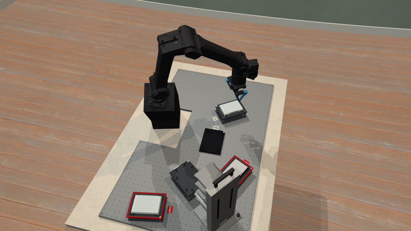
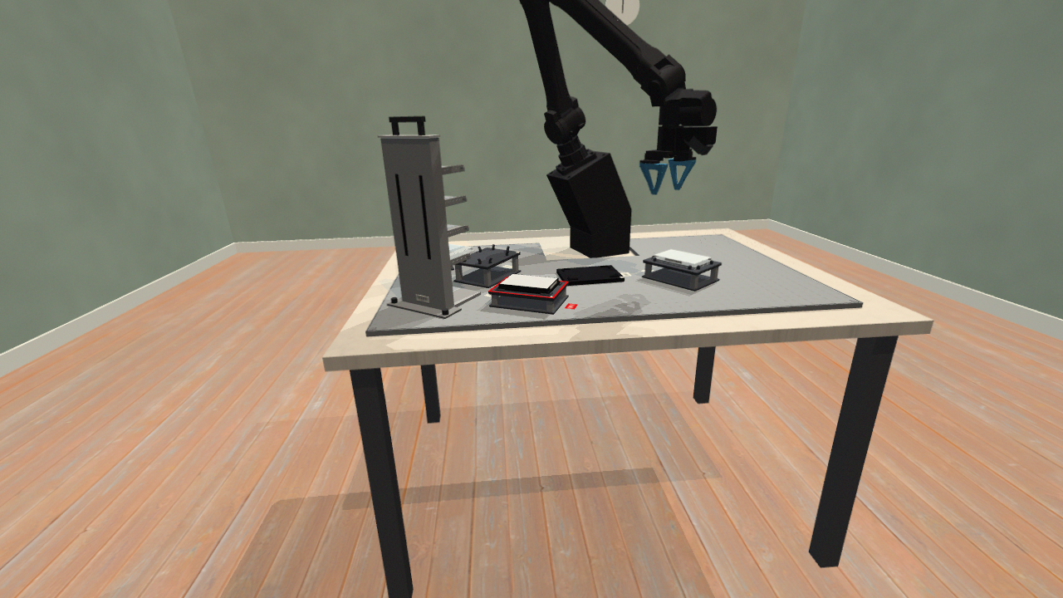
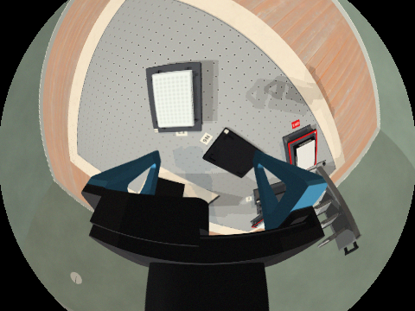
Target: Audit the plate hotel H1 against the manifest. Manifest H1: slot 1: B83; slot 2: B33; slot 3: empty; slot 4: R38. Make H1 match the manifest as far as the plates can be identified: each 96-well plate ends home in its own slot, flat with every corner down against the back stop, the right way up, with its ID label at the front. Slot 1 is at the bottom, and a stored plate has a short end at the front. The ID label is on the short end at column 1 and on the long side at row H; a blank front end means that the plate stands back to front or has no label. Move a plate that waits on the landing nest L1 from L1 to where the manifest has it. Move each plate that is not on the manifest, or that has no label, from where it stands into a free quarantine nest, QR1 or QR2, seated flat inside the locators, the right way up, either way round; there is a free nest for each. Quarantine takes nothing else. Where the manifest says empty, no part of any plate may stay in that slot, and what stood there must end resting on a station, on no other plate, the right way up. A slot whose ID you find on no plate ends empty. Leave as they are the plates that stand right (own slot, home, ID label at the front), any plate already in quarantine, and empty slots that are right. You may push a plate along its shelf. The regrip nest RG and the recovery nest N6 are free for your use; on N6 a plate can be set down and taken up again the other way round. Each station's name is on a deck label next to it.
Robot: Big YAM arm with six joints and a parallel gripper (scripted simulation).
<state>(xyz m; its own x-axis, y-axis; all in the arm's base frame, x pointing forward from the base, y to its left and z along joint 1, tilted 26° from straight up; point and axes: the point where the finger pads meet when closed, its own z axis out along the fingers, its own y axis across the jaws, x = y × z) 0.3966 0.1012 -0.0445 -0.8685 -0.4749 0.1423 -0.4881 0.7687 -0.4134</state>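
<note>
The landing nest L1 lies 20 cm below my hand, 7 cm to the left of it and 2 cm behind it. The rest, counted from my hand: red-edged quarantine nest QR1: 36 cm to the right, 21 cm below, 4 cm ahead; then H1 deck label: 44 cm to the right, 25 cm below, 3 cm behind; then black recovery nest N6: 24 cm below, 16 cm to the right, 10 cm behind.
</note>
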